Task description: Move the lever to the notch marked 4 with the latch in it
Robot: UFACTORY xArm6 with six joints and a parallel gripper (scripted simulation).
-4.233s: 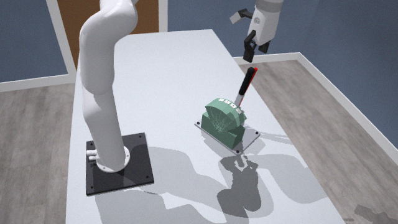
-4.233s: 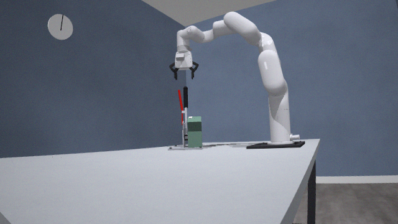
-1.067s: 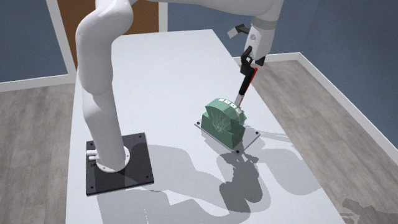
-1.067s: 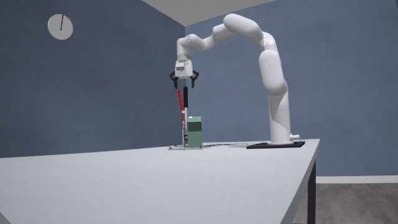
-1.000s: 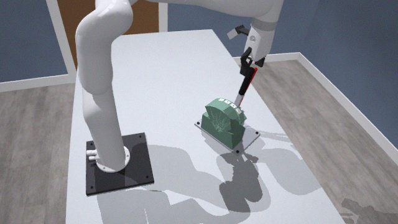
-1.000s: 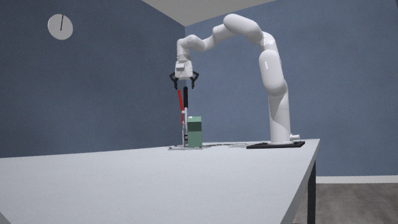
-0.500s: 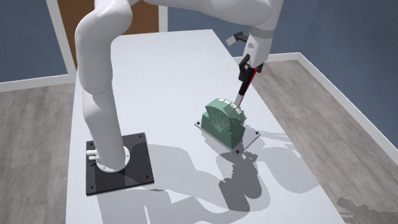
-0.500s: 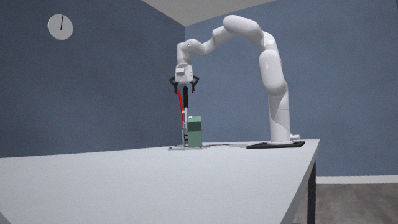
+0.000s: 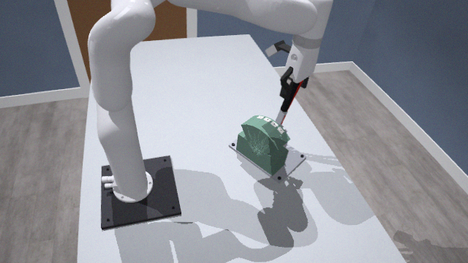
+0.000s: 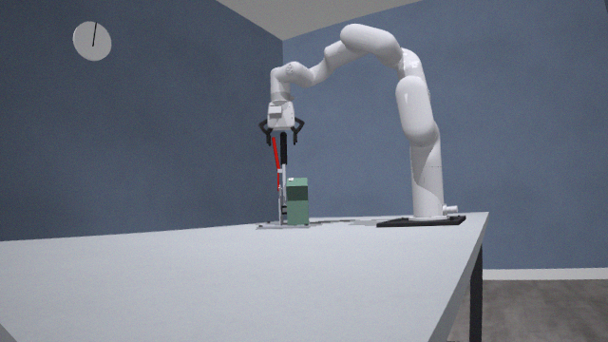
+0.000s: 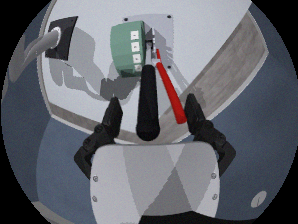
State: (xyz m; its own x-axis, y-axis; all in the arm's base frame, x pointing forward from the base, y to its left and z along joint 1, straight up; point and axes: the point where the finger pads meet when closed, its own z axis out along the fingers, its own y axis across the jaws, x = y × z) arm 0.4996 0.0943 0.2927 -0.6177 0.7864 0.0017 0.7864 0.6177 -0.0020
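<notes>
Right now my hand is 2 cm to the right of the red bar and 11 cm above it.
</notes>
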